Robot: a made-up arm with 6 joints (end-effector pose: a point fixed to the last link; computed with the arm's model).
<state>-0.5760 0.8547 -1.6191 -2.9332 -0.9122 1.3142</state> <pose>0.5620 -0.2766 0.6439 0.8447 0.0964 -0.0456 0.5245</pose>
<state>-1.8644 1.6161 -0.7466 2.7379 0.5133 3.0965</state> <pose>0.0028 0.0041 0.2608 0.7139 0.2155 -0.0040 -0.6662</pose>
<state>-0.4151 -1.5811 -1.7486 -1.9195 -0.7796 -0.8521</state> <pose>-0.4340 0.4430 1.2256 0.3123 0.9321 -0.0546 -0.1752</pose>
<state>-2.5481 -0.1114 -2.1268 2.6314 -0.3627 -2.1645</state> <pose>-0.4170 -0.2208 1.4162 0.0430 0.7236 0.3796 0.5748</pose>
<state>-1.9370 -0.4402 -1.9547 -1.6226 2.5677 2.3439</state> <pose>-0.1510 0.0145 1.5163 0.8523 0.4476 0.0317 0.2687</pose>
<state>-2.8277 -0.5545 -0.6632 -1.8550 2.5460 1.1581</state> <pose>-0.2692 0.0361 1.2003 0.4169 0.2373 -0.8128 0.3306</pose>
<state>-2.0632 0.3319 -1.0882 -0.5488 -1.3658 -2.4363</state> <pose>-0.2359 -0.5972 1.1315 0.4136 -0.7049 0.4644 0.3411</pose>
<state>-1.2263 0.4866 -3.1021 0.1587 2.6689 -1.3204</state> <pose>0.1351 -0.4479 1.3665 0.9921 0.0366 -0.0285 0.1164</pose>
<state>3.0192 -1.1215 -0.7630 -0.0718 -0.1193 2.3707</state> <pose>-0.1045 0.0054 1.4406 0.5030 0.3887 0.7474 0.1931</pose>
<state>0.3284 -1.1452 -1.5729 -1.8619 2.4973 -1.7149</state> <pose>-0.3061 -0.2428 1.4301 0.8988 -0.3560 0.2103 0.1457</pose>
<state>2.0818 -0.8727 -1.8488 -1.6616 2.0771 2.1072</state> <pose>0.2285 -0.0926 1.5367 0.6326 0.4345 -0.3255 -0.5523</pose>
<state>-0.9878 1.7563 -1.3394 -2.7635 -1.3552 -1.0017</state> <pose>0.2685 -0.1352 0.3430 0.1633 0.3432 -0.6843 0.6224</pose>
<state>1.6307 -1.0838 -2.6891 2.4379 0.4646 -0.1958</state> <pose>0.0174 -0.6772 1.4423 0.4046 -0.8296 -0.2681 -0.2762</pose>
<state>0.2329 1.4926 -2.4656 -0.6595 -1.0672 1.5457</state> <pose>0.8674 0.3362 0.7555 0.5896 0.6358 -0.4961 -0.0459</pose>
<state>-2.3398 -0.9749 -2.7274 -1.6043 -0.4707 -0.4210</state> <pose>0.6144 0.3693 1.3618 0.2233 0.7297 -0.5907 -0.2621</pose>
